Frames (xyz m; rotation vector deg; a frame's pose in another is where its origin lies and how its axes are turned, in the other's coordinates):
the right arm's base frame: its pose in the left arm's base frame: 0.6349 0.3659 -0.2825 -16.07 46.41 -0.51
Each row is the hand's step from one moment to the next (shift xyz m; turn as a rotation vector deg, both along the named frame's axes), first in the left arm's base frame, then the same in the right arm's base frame.
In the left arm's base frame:
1: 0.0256 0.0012 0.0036 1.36 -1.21 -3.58
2: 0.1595 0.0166 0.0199 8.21 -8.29 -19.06
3: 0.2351 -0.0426 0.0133 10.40 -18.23 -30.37
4: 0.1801 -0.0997 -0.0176 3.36 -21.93 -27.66
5: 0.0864 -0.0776 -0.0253 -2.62 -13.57 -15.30
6: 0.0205 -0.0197 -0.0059 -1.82 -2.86 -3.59
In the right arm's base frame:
1: 0.0150 -0.0023 0.0210 3.63 -0.40 -1.67
2: 0.0942 -0.0048 0.1312 20.22 -4.02 -8.62
3: 0.1580 -0.0676 0.1665 30.94 -10.97 -16.89
4: 0.1485 -0.1094 0.0930 24.57 -14.51 -21.05
5: 0.0867 -0.0769 0.0263 10.66 -8.97 -15.20
6: 0.0206 -0.0195 0.0060 1.63 -1.67 -4.35

